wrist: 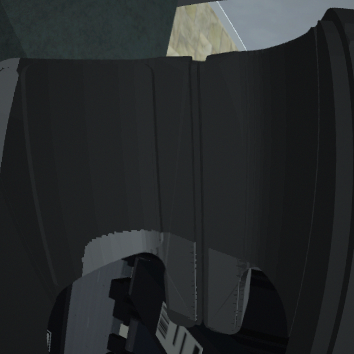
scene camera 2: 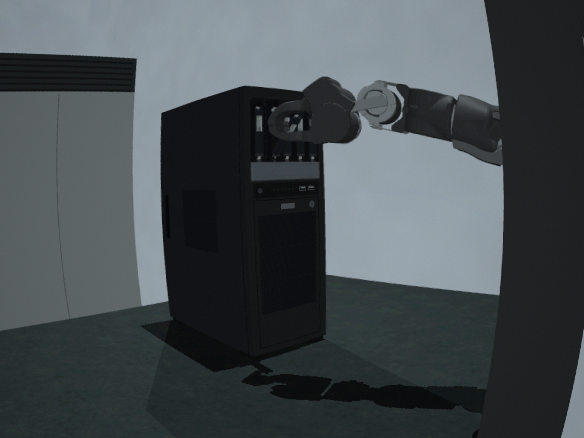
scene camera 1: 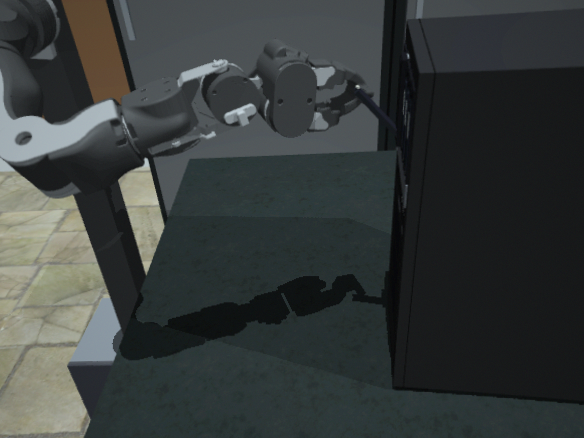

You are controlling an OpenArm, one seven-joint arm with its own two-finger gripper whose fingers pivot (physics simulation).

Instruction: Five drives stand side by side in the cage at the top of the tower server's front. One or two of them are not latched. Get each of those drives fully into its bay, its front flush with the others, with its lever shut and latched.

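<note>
The tower server stands upright, its front towards the arm. In scene camera 2 the leftmost drive shows upright in the cage; the gripper partly hides the others. One dark lever stands out from the front, slanting up and outward; I cannot tell its bay. The other levers' positions are unclear. My gripper is shut and empty, its fingertips near the lever's free end in scene camera 1. Whether they touch is unclear. In the wrist view a white printed label shows beside the fingertips.
A grey band and a panel with small ports lie below the drives. The tower stands on the dark green table. A dark post fills the right of scene camera 2. A cabinet stands behind at the left.
</note>
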